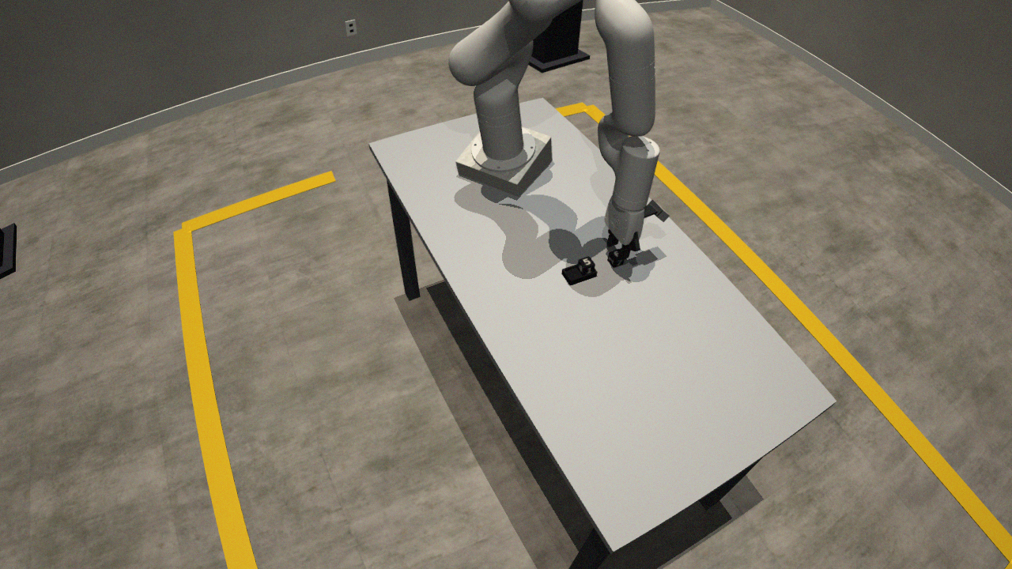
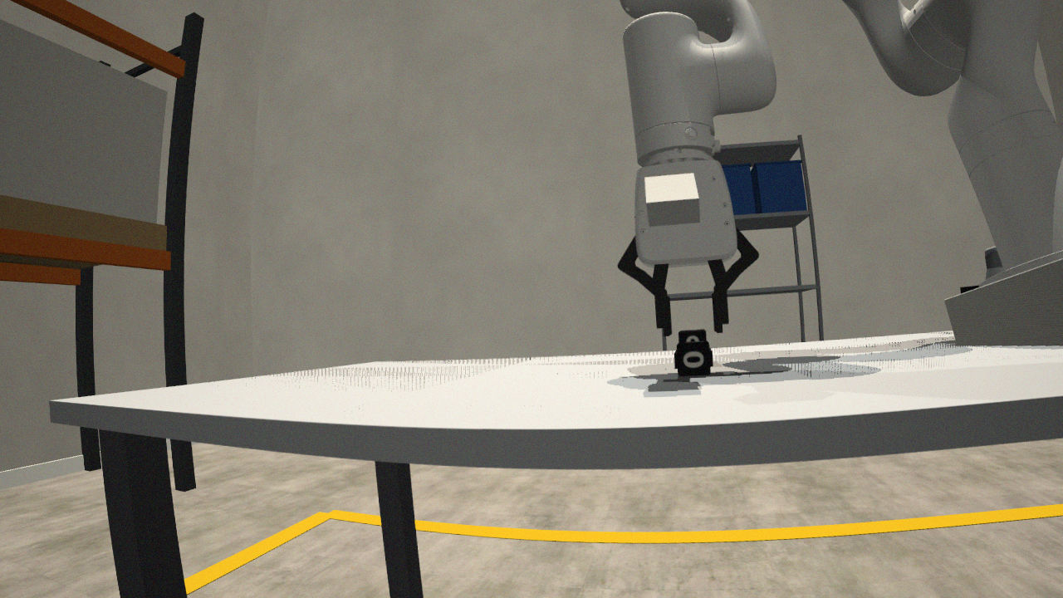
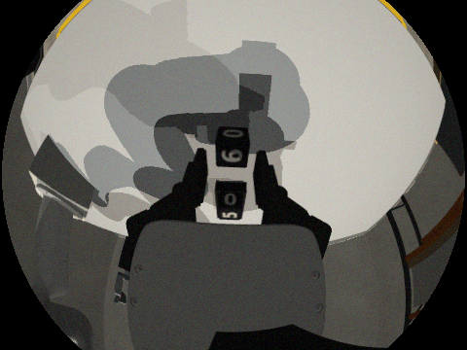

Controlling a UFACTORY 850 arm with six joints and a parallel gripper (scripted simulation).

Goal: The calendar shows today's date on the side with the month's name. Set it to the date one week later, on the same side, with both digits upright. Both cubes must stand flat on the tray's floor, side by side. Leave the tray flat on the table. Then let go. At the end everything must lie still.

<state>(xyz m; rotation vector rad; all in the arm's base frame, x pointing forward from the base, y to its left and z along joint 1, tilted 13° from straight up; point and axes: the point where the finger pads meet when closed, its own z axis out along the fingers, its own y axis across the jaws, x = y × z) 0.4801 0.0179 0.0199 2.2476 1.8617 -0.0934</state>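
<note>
My gripper is now 4 cm above the black cube. Round my hand: black tray (2 cm behind, 11 cm to the right, 5 cm below).
</note>
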